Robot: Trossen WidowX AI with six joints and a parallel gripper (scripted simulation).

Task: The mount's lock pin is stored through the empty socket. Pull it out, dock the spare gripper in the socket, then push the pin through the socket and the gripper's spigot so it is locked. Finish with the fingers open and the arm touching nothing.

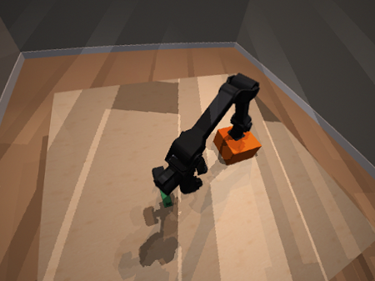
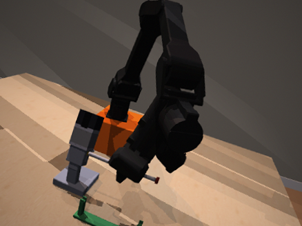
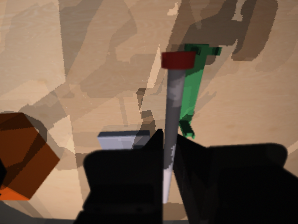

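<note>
The socket lies 80 mm behind my gripper tip, 100 mm to the right of it and 40 mm below it. From my gripper tip the other things lie so: green rack: 50 mm ahead, 60 mm below; spare gripper: 90 mm behind, 100 mm to the right, 40 mm above.
</note>
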